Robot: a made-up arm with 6 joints.
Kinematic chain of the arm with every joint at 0, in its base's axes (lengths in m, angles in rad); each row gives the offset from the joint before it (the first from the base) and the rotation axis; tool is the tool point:
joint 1: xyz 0 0 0.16 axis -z
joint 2: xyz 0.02 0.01 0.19 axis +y
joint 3: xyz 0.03 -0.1 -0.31 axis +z
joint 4: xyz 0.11 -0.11 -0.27 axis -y
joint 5: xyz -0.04 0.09 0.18 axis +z
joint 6: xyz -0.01 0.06 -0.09 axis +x
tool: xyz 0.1 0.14 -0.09
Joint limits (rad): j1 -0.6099..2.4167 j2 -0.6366..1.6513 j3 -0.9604..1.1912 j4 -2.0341..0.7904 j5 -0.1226..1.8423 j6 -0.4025..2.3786
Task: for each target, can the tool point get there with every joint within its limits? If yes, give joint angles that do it. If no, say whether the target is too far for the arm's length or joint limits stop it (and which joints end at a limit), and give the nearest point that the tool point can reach.
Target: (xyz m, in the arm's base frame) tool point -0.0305 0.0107 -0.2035
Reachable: yes | joints 1.9863 0.7632 -0.2274 -1.6497 1.1979 1.2491
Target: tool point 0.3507 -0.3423 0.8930
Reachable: no: joint limits stop it (at a limit: joint 2, joint 5) | nearest point 0.3488 -0.3404 0.2813 | short by 0.612 m
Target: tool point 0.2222 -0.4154 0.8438
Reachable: no: joint limits stop it (at a limit: joint 2, joint 5) | nearest point 0.2267 -0.4237 0.2812 | short by 0.563 m
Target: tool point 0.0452 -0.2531 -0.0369
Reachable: yes | joints 2.0864 -0.4373 0.7364 -0.3828 0.3303 0.9832
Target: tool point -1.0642 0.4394 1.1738
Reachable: no: too far | nearest point -0.6309 0.2605 0.5378 | short by 0.790 m
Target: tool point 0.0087 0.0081 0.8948
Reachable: no: joint limits stop it (at a limit: joint 1, joint 2, joint 3) | nearest point 0.2462 0.2369 0.5069 | short by 0.509 m
